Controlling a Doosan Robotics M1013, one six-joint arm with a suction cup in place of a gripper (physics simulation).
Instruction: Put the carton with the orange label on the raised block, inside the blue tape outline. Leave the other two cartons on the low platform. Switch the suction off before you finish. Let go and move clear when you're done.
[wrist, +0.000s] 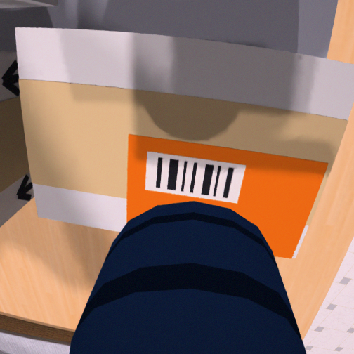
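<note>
The carton with the orange label (75, 135) lies across the middle of the wrist view, its tan and white top face toward the camera. The orange label and its barcode are at the right of that face. My dark blue suction cup (194, 212) covers the label's lower part in view. The cup's rounded shadow falls on the carton, apart from the cup, so the cup appears to be above the face and holding nothing. The carton rests on the grey low platform (312, 22). The raised block and the blue tape outline do not show.
A second carton (7, 132), with black arrows on its side, is close at the left edge. Part of another carton (22, 2) shows at the top left corner. The wooden table (45, 270) has its front edge at the lower left. Speckled floor shows at the lower right.
</note>
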